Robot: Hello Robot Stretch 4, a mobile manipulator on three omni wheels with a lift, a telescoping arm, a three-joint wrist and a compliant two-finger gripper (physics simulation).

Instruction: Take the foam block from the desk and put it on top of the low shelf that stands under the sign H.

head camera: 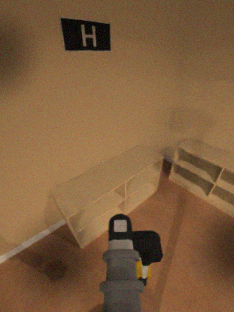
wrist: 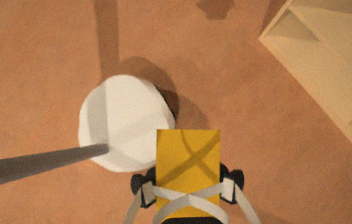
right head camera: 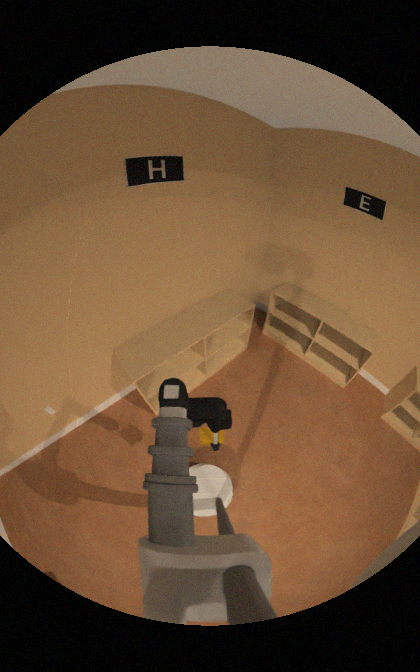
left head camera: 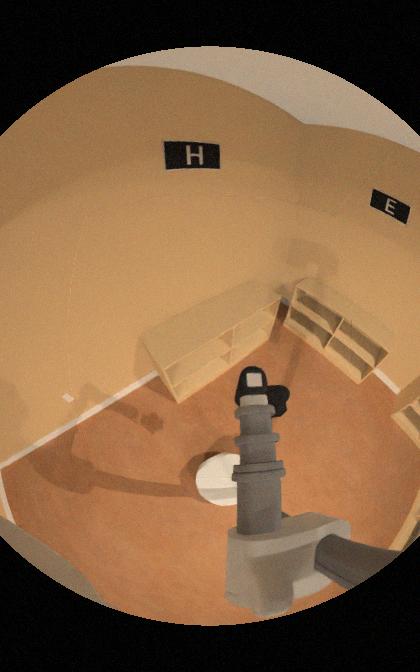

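Where they show: gripper, fingertip midpoint: [head camera: 141, 271] [wrist: 187, 178]; robot's base, link origin: [wrist: 133, 124] [left head camera: 224, 477].
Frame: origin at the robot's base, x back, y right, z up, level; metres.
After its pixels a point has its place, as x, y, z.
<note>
The yellow foam block [wrist: 188, 150] @(-0.266, 0.051, 0.830) [right head camera: 205, 436] [head camera: 140, 270] @(-0.256, 0.078, 0.830) is between the two fingertips of my gripper [wrist: 187, 178] @(-0.263, 0.087, 0.786), which is shut on it. The block is held above the floor. The low shelf [head camera: 107, 172] @(-1.159, -0.118, 0.583) [left head camera: 212, 320] @(-1.081, -0.098, 0.582) [right head camera: 185, 327] stands against the wall under the black sign H [head camera: 86, 35] @(-1.327, -0.204, 1.725) [left head camera: 192, 155] @(-1.333, -0.198, 1.715) [right head camera: 155, 170]. Its top board is bare and it lies beyond the gripper in the head views. A corner of a wooden shelf also shows at the upper right of the wrist view. The desk does not show.
A second low shelf [head camera: 220, 173] @(-1.190, 1.166, 0.476) [left head camera: 332, 335] @(-1.191, 1.173, 0.288) [right head camera: 312, 337] stands to the right, under the sign E [left head camera: 390, 206] @(-1.433, 1.480, 1.716) [right head camera: 364, 203]. Part of a third shelf [left head camera: 412, 407] @(-0.174, 2.017, 0.303) [right head camera: 407, 405] shows at the right edge. My round white base [left head camera: 217, 479] @(0.000, -0.053, 0.187) [right head camera: 212, 487] [wrist: 125, 120] @(-0.016, -0.013, 0.187) is on the floor below the arm.
</note>
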